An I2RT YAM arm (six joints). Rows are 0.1 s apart.
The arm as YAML. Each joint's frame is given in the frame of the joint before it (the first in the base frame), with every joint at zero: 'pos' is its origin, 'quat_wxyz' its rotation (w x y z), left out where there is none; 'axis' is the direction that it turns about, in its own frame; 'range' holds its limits. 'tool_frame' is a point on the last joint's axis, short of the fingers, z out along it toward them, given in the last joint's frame.
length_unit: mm
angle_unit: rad
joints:
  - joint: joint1
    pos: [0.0, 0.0, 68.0]
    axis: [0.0, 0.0, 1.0]
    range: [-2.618, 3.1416]
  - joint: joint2
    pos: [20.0, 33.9, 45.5]
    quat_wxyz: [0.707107, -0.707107, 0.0, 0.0]
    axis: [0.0, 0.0, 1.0]
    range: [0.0, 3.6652]
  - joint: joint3
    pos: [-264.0, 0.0, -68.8]
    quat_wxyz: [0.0, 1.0, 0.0, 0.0]
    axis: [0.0, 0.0, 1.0]
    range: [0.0, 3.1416]
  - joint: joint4
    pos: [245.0, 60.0, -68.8]
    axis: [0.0, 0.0, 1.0]
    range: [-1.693, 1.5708]
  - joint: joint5
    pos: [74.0, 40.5, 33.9]
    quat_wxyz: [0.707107, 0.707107, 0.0, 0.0]
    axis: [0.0, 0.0, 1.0]
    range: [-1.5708, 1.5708]
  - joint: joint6
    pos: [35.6, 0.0, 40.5]
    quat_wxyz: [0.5, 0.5, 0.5, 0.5]
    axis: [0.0, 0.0, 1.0]
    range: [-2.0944, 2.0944]
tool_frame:
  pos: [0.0, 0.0, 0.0]
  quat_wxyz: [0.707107, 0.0, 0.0, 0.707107]
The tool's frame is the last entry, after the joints.
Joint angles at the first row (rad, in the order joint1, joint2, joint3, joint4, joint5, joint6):
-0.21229 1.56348 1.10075 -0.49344 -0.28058 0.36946
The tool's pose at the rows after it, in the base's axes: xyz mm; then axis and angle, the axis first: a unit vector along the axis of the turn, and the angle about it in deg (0 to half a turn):
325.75, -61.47, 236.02, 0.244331, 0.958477, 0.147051, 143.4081
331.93, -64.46, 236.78, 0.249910, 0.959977, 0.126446, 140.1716
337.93, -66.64, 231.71, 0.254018, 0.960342, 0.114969, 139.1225
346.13, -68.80, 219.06, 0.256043, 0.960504, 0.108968, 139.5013
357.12, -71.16, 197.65, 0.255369, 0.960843, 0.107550, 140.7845
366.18, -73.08, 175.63, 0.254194, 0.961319, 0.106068, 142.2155
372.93, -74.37, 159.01, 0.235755, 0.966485, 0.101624, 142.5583
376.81, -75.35, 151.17, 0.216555, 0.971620, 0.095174, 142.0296
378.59, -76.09, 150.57, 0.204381, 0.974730, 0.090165, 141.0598
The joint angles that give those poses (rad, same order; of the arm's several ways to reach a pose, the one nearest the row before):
-0.21229 1.56500 1.10076 -0.44157 -0.24243 0.37098
-0.21230 1.57529 1.10074 -0.37977 -0.19590 0.37059
-0.21230 1.59970 1.10074 -0.33972 -0.17110 0.37060
-0.21229 1.64665 1.10075 -0.30078 -0.16003 0.36946
-0.21230 1.72064 1.10073 -0.24966 -0.16042 0.36602
-0.21229 1.79312 1.10077 -0.20277 -0.16117 0.36145
-0.21228 1.84843 1.10073 -0.15696 -0.16575 0.32369
-0.21269 1.87628 1.10073 -0.12378 -0.16614 0.28400
-0.21345 1.88163 1.10073 -0.10394 -0.16461 0.25882

